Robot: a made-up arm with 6 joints.
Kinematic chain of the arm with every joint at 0, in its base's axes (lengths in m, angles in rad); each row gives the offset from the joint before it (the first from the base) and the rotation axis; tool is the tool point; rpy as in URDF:
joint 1: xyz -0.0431 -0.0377 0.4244 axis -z
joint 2: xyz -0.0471 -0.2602 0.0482 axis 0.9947 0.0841 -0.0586
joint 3: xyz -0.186 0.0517 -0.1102 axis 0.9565 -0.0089 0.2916
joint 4: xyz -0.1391 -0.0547 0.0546 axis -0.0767 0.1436 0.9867
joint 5: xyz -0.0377 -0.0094 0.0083 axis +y
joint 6: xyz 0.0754 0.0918 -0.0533 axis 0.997 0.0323 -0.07
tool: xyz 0.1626 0.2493 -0.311 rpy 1.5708 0 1.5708
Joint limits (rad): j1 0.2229..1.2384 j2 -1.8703..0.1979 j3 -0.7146..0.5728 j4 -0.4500..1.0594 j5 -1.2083..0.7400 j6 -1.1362..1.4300
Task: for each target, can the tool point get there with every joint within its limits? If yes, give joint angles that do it. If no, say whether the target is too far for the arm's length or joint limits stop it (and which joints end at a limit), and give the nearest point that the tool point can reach.
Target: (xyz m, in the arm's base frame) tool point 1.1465 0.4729 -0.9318
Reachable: no: too far | nearest point 0.0396 0.3103 0.0592 | short by 1.495 m
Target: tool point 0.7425 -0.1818 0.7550
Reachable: no: joint limits stop it (at a limit: joint 1, joint 2, joint 4, joint 5) | nearest point 0.1518 0.0613 0.5259 | short by 0.679 m
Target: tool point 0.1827 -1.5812 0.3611
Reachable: no: too far | nearest point -0.2358 -0.8057 0.4283 | short by 0.884 m
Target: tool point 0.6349 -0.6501 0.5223
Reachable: no: joint limits stop it (at a limit: joint 1, joint 2, joint 3, joint 4) | nearest point 0.0171 -0.4877 0.4462 | short by 0.643 m
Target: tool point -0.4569 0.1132 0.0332
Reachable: yes | joints 0.5786 -1.2771 0.3314 0.4614 -0.1148 0.9881
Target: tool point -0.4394 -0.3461 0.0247
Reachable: yes | joints 0.7206 -0.9742 0.1787 -0.1159 -0.0419 -0.3890
